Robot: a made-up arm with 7 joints.
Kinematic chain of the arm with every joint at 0, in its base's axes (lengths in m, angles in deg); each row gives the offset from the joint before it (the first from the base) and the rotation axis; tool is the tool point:
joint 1: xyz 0 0 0.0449 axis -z
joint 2: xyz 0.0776 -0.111 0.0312 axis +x
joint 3: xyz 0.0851 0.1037 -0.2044 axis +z
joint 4: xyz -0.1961 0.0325 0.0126 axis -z
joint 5: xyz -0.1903 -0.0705 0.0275 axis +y
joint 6: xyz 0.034 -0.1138 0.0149 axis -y
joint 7: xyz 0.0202 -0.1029 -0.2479 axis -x
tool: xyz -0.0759 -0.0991 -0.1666
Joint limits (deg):
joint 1: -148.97..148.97
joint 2: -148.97..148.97
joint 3: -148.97..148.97
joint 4: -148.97..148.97
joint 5: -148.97..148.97
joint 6: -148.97..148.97
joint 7: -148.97..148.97
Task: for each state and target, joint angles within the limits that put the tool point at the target. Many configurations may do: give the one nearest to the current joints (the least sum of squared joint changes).
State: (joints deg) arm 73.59 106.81 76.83 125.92 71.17 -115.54 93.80
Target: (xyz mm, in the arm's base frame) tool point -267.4 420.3 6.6
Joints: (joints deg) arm 71.90 103.42 54.93 122.09 58.37 -103.30 71.50
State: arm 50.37 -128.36 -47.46 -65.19 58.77 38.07 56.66
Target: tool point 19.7 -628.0 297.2
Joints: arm 35.79 -105.70 -29.57 -95.06 40.95 54.35 58.37
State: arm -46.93 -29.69 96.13 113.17 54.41 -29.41 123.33
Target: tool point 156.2 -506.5 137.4
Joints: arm -42.59 -30.90 92.43 115.25 54.37 -29.33 122.14
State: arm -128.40 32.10 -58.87 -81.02 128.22 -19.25 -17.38
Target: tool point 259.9 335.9 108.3
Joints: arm -136.33 33.59 -47.26 -92.92 129.37 -19.95 -11.65
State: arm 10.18 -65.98 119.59 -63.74 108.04 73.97 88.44
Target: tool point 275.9 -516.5 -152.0
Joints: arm 32.34 -76.71 94.67 -69.19 106.52 70.51 125.41
